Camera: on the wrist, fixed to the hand. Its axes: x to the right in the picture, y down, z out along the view.
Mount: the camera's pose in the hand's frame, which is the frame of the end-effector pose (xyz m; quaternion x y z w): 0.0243 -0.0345 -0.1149 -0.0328 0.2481 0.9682 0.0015
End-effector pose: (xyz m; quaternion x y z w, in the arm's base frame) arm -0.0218 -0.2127 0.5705 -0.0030 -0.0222 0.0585 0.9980
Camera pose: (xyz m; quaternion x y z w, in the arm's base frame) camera 0.0115 -0.2445 0.4571 0.0687 -0.2486 -0.9649 0.0497
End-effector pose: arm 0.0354 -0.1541 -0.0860 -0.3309 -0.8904 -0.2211 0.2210
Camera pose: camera 0.0235 -0.2278 0.0110 -0.8149 0.3811 0.1023 0.4244
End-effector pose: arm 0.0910 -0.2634 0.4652 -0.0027 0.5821 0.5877 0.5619
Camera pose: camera 0.0301 -0.3371 0.3887 -0.3993 -0.1236 -0.5633 0.7127
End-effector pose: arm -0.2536 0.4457 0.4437 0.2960 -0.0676 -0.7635 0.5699
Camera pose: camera -0.2257 0.4623 0.3257 0.1057 -0.1203 0.6219 0.7666
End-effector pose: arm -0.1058 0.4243 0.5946 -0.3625 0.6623 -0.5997 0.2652
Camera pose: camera -0.2050 0.4735 0.6468 0.7808 0.4374 0.1876 0.4048
